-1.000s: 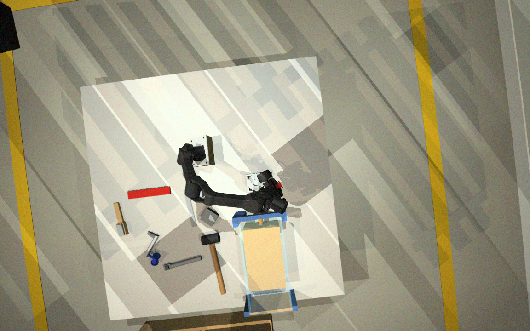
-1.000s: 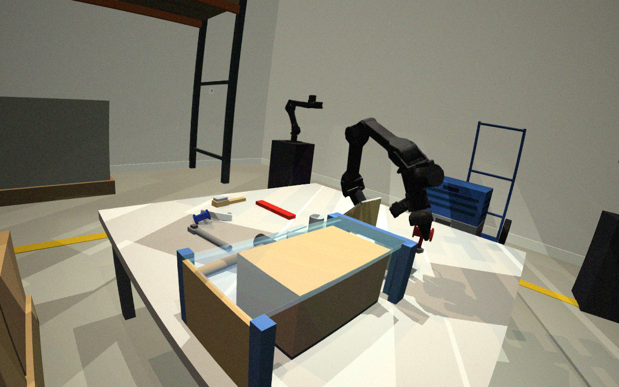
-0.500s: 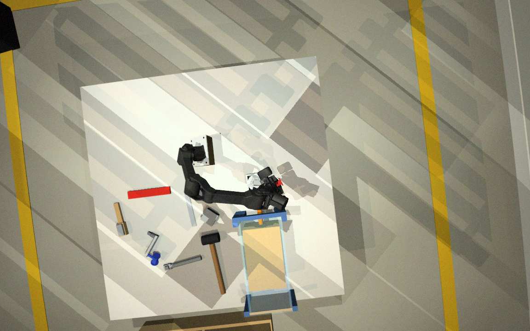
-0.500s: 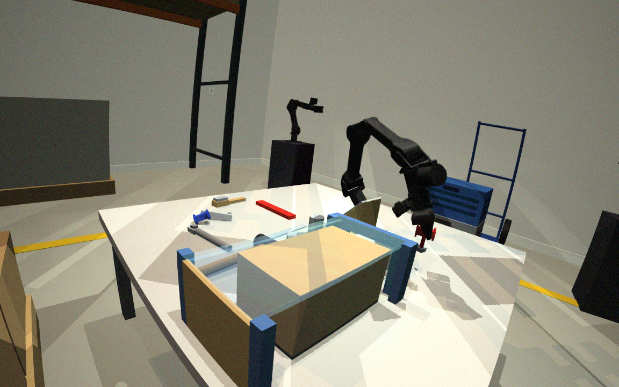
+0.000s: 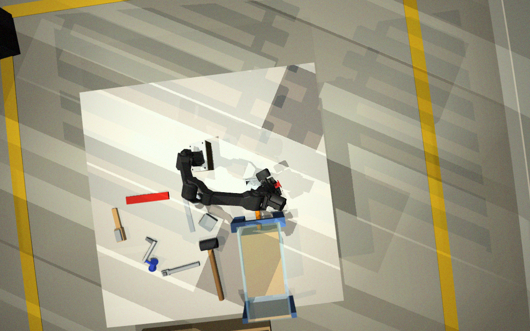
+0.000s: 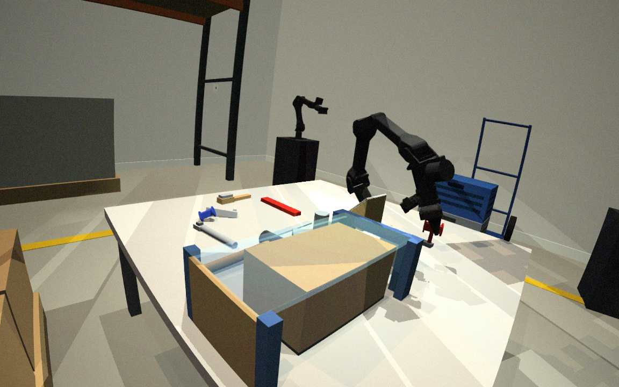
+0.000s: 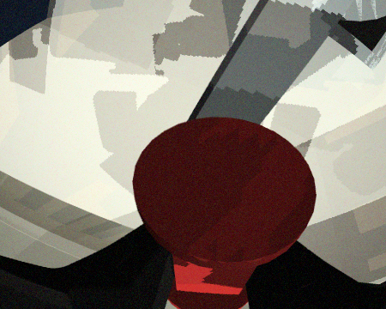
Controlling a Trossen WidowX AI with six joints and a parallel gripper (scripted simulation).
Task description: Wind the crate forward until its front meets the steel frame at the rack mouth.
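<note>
Right now my gripper tip is 5 cm to the left of the red-knobbed winch handle and 3 cm above it. Also, from my gripper tip: clear-panelled cubby 39 cm ahead, 17 cm to the right, 2 cm below; then winch 12 cm to the right, 10 cm below, 3 cm behind; then red knob 1 cm to the right.
</note>
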